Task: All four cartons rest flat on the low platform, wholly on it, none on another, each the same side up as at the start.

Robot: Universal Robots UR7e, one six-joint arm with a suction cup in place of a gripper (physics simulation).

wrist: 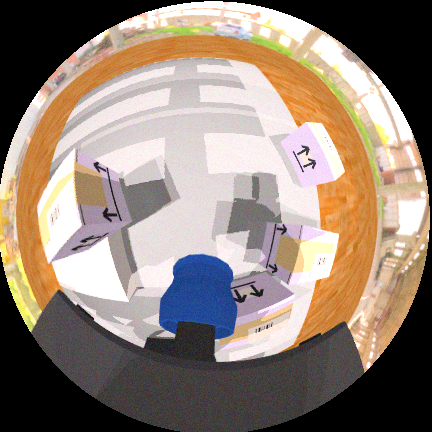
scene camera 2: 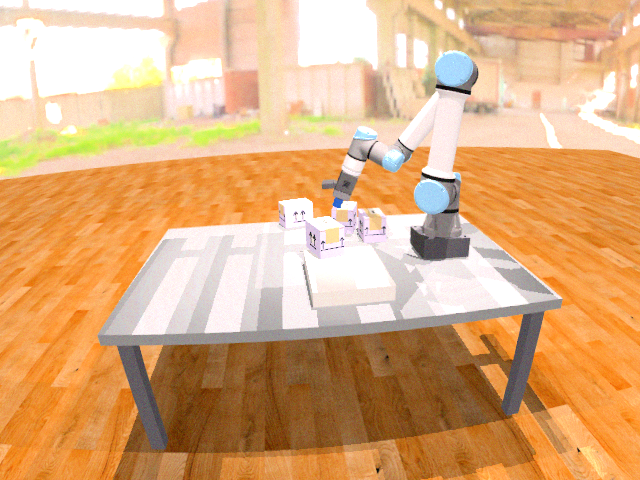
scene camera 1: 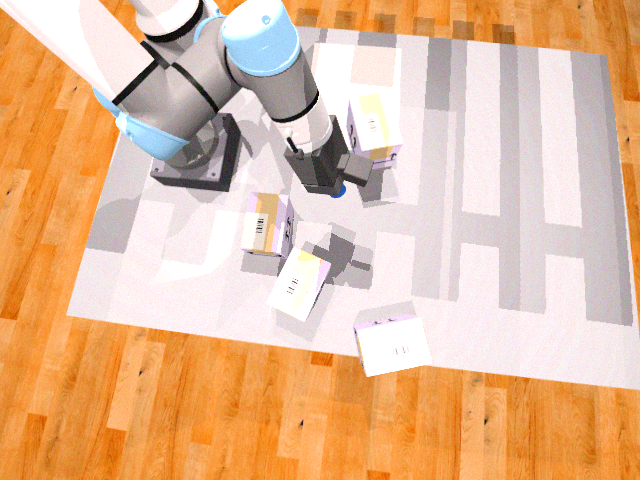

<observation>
My suction cup holds nothing. Also in view: a low white platform.
</observation>
